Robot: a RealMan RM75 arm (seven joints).
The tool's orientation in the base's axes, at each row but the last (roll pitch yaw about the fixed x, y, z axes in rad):
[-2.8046 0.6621 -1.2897]
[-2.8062 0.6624 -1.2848]
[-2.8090 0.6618 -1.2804]
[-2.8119 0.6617 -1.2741]
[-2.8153 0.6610 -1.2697]
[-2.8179 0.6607 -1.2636]
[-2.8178 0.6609 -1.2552]
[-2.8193 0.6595 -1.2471]
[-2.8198 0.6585 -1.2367]
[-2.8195 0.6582 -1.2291]
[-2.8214 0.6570 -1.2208]
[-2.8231 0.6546 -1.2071]
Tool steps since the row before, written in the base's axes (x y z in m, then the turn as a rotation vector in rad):
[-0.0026 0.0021 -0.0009 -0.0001 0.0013 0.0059]
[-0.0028 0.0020 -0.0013 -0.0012 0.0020 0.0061]
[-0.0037 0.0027 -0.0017 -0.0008 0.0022 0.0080]
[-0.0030 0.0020 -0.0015 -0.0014 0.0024 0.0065]
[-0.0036 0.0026 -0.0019 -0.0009 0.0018 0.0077]
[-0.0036 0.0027 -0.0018 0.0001 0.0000 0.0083]
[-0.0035 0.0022 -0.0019 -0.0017 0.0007 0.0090]
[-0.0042 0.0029 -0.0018 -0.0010 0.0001 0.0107]
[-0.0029 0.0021 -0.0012 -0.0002 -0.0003 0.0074]
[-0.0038 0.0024 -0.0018 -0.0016 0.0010 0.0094]
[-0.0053 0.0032 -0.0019 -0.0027 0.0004 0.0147]
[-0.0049 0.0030 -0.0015 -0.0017 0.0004 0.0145]
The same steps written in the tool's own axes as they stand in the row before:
[-0.0016 0.0026 0.0016 -0.0046 -0.0015 -0.0036]
[-0.0013 0.0029 0.0018 -0.0055 -0.0006 -0.0034]
[-0.0018 0.0038 0.0025 -0.0068 -0.0015 -0.0047]
[-0.0013 0.0031 0.0020 -0.0061 -0.0005 -0.0035]
[-0.0016 0.0037 0.0026 -0.0063 -0.0012 -0.0047]
[-0.0018 0.0036 0.0026 -0.0051 -0.0022 -0.0062]
[-0.0013 0.0036 0.0024 -0.0065 -0.0007 -0.0065]
[-0.0021 0.0041 0.0028 -0.0069 -0.0017 -0.0081]
[-0.0016 0.0028 0.0020 -0.0044 -0.0016 -0.0058]
[-0.0017 0.0038 0.0025 -0.0069 -0.0010 -0.0066]
[-0.0027 0.0051 0.0030 -0.0100 -0.0011 -0.0110]
[-0.0027 0.0046 0.0027 -0.0096 -0.0020 -0.0108]

